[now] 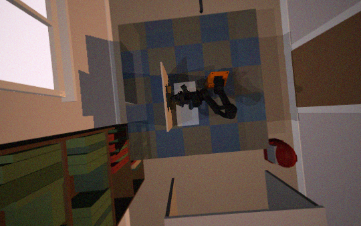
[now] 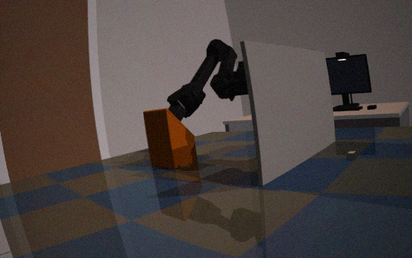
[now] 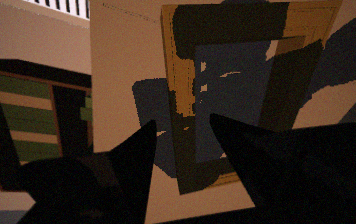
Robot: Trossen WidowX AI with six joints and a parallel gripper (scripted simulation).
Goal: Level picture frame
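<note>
Now: gripper tip 1 cm short of the picture frame, 1 cm to the left of it and 5 cm above it. The rest, counted from my gripper tip: wall panel 2 cm ahead, 7 cm below.
</note>
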